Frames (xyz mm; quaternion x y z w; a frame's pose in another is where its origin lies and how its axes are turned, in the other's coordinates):
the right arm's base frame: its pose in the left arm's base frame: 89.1 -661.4 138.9 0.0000 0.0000 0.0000 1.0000
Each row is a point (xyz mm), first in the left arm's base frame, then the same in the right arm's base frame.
Working: the left arm's base frame: its pose in the right arm's base frame: -89.1 661.4 -138.9 0.0000 0.0000 0.0000 1.0000

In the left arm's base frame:
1: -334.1 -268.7 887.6
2: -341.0 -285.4 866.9
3: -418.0 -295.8 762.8
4: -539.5 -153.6 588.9
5: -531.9 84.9 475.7
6: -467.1 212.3 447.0
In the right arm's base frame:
1: -423.2 392.7 748.7
2: -430.1 376.0 728.0
3: -507.1 365.6 623.9
4: -628.6 507.8 450.0
5: -621.0 746.3 336.8
6: -556.2 873.7 308.1

